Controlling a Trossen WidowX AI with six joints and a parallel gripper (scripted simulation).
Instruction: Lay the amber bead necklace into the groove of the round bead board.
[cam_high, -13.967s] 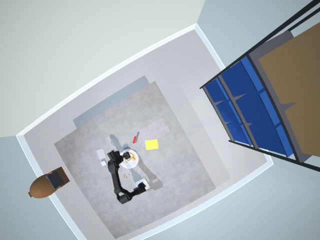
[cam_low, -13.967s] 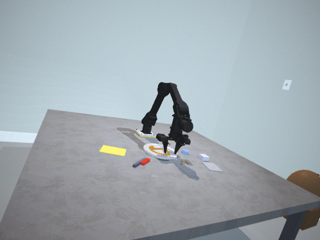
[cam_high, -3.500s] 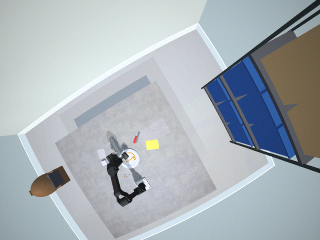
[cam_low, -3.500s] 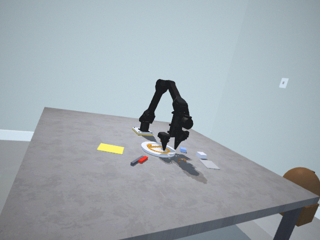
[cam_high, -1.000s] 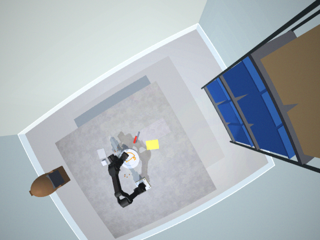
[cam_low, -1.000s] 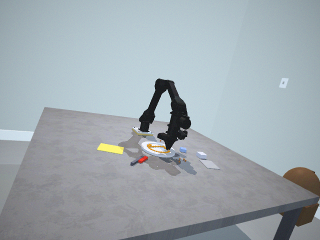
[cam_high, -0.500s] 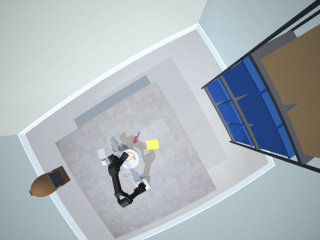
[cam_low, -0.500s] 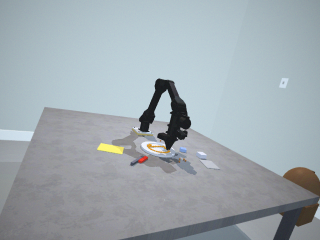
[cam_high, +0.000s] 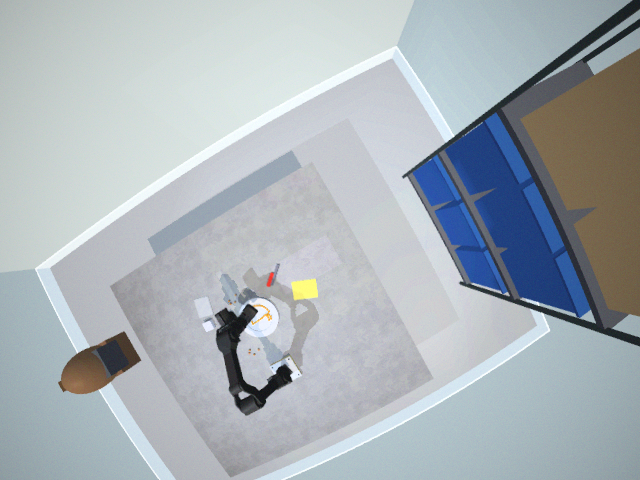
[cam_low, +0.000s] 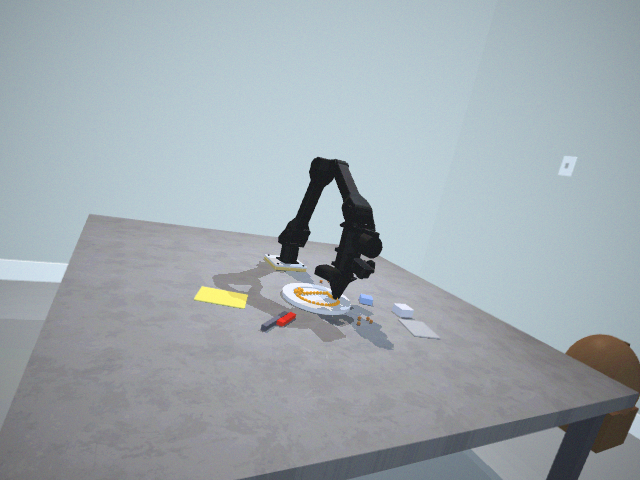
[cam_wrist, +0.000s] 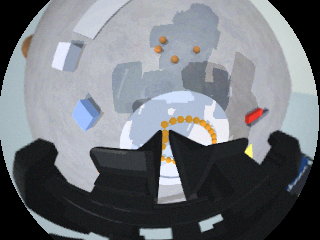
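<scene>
My gripper tip is now 40 mm to the left of the round white bead board, 40 mm past it and 10 mm above it. From my gripper tip the other things lie so: white block (190 mm to the left, 90 mm ahead, 10 mm below); then blue block (130 mm to the left, 10 mm below); then grey tool (230 mm to the right, 70 mm ahead, 10 mm below).
</scene>
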